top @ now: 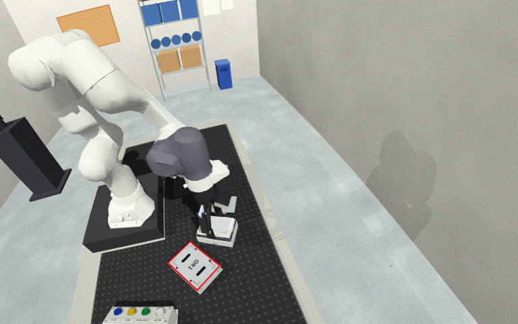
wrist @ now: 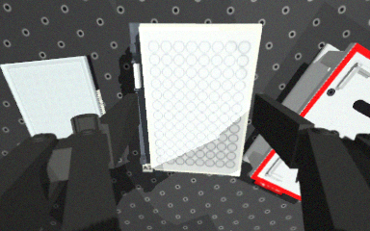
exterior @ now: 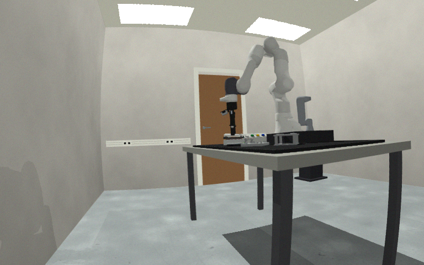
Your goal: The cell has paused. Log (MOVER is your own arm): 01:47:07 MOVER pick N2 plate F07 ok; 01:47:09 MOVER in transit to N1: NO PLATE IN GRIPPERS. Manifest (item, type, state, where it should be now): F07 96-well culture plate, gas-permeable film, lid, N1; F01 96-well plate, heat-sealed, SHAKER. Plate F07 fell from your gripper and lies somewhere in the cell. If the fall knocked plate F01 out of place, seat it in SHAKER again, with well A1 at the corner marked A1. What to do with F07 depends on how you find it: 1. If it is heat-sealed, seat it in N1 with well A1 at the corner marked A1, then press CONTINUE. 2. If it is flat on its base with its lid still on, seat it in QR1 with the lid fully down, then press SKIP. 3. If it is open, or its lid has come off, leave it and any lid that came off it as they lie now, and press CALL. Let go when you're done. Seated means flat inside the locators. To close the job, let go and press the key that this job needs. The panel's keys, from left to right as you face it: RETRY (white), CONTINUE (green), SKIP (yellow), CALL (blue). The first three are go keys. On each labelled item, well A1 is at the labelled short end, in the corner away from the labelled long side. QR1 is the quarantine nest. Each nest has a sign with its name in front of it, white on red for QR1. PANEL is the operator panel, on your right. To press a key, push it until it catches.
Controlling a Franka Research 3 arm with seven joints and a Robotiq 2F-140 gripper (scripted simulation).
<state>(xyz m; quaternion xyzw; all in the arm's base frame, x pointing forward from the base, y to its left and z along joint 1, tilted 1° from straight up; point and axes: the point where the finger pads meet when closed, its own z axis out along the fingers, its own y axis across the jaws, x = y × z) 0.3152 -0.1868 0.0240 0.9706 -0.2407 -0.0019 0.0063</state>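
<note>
The white 96-well plate lies 20 mm below my hand. The rest, counted from my hand: pale flat rectangular piece: 150 mm to the left, 80 mm below, 40 mm ahead; then white retry key: 260 mm to the right, 240 mm behind, 20 mm below; then green continue key: 290 mm behind, 250 mm to the right, 20 mm below.
</note>
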